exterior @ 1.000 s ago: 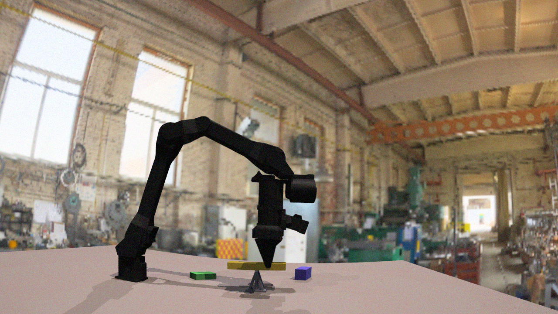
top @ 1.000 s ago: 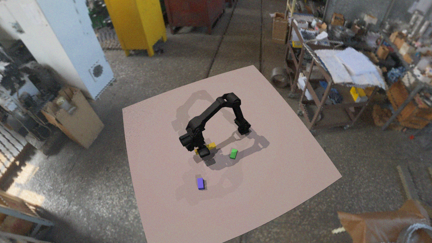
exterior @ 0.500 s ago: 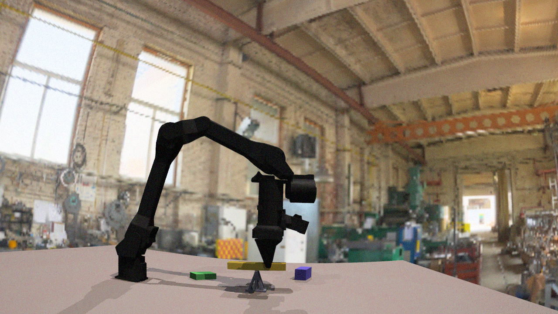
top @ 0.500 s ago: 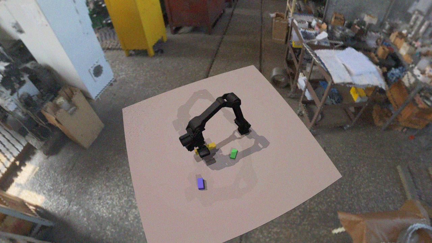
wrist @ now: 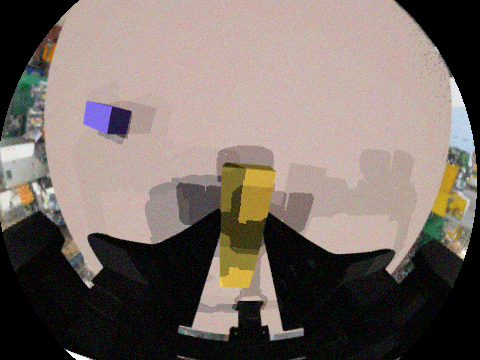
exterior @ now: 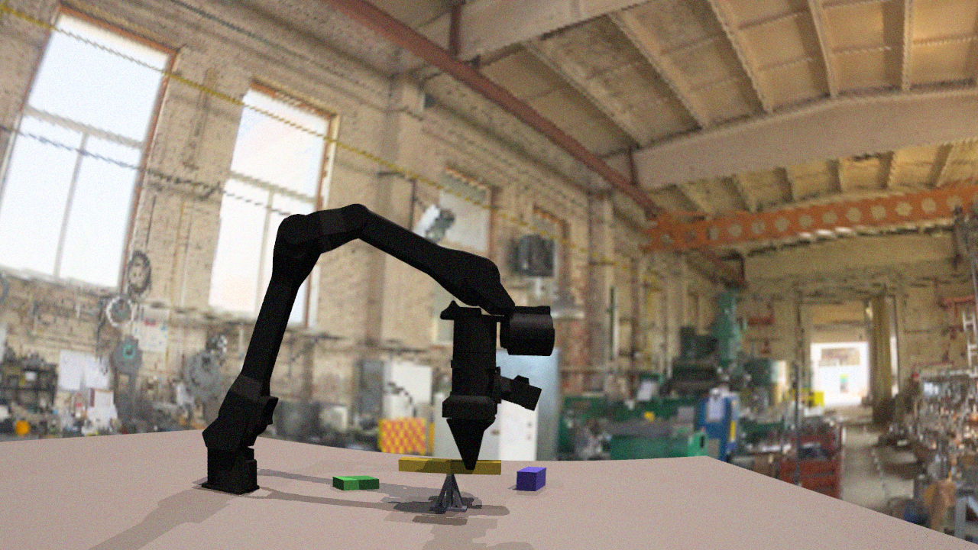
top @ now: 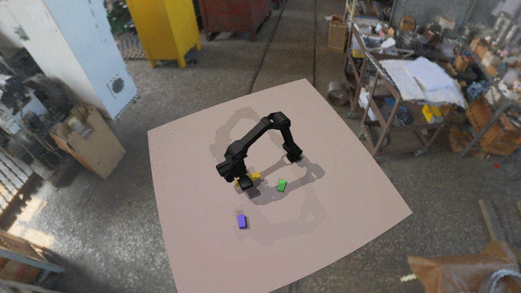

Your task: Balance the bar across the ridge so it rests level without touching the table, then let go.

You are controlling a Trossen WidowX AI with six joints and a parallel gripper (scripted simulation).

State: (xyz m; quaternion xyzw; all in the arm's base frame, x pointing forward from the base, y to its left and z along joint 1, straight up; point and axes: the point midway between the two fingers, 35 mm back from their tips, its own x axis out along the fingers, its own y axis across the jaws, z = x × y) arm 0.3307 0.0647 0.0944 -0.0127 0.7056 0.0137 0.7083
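The yellow bar is 30 mm behind my gripper tip. Round my gripper tip: green block (190 mm behind, 80 mm to the left, 50 mm below); purple block (200 mm to the left, 80 mm ahead, 40 mm below).
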